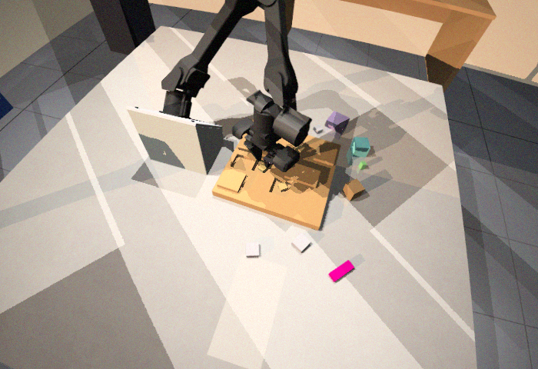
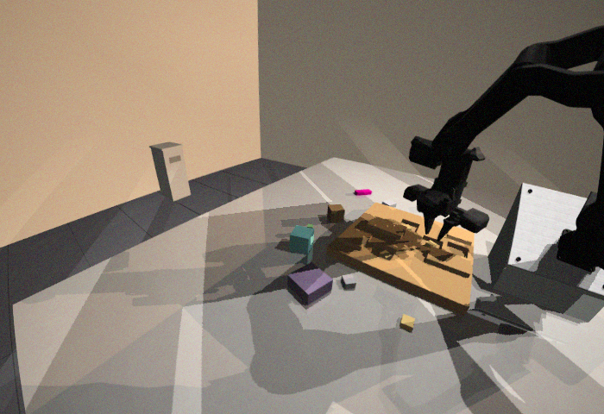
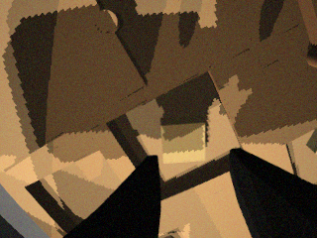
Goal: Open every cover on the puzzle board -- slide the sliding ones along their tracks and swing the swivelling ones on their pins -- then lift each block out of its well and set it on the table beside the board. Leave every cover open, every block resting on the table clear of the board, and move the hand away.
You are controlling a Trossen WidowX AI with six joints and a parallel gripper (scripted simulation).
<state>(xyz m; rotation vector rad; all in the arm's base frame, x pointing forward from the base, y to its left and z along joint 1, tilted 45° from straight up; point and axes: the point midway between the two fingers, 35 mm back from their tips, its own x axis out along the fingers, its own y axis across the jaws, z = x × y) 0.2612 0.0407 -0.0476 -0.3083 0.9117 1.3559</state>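
Right now my gripper tip is 50 mm short of the puzzle board, 20 mm to the right of it and 20 mm above it. Round my gripper tip: grey tile: 230 mm to the right, 60 mm ahead, 30 mm below; then brown cube: 260 mm ahead, 20 mm to the left, 20 mm below; then small grey cube: 220 mm to the left, 110 mm ahead, 30 mm below.
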